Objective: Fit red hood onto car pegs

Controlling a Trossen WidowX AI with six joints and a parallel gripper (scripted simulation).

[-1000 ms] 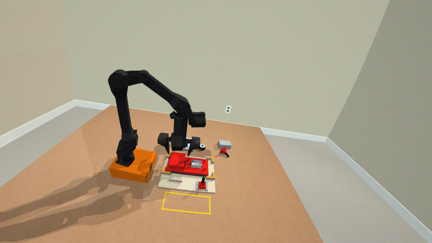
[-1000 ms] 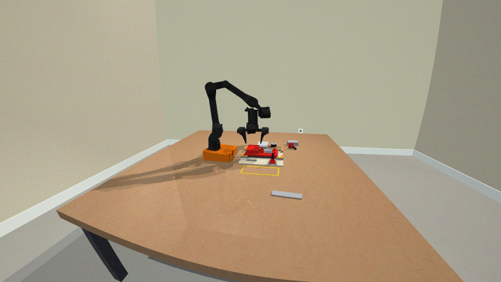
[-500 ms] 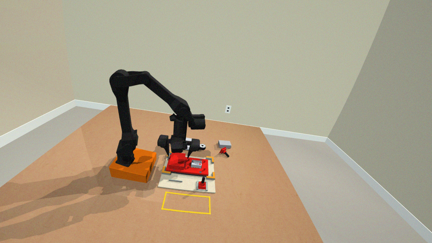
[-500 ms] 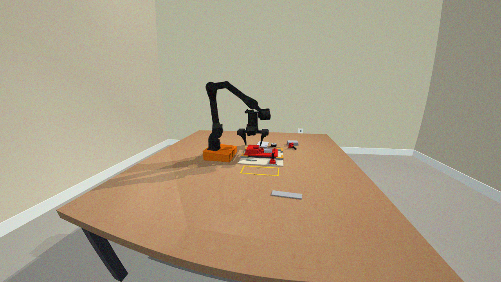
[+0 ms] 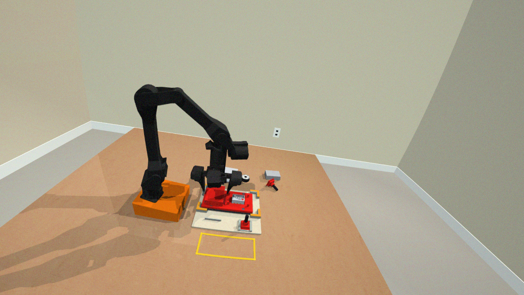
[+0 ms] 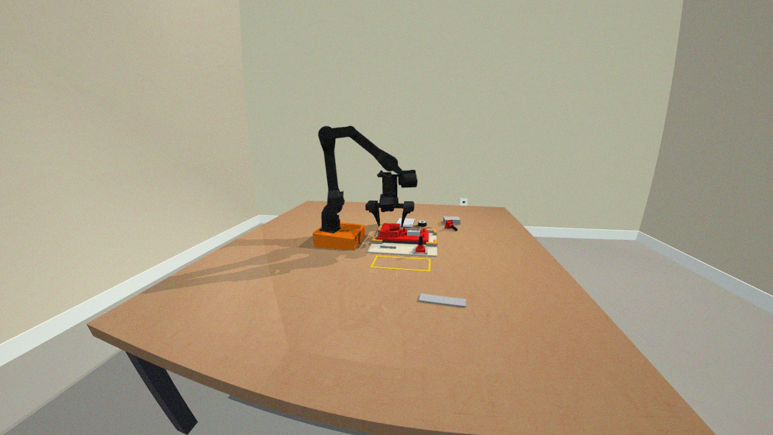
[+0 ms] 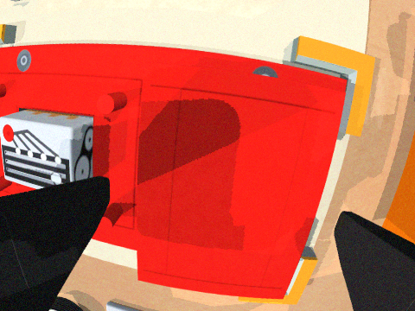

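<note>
The red hood is 10 mm below my gripper tip. Also, from my gripper tip: black wheel 190 mm to the left, 100 mm ahead, 40 mm below; cream jig 70 mm ahead, 40 mm below, 10 mm to the right; grey engine block 90 mm ahead, 30 mm below, 20 mm to the left.
</note>
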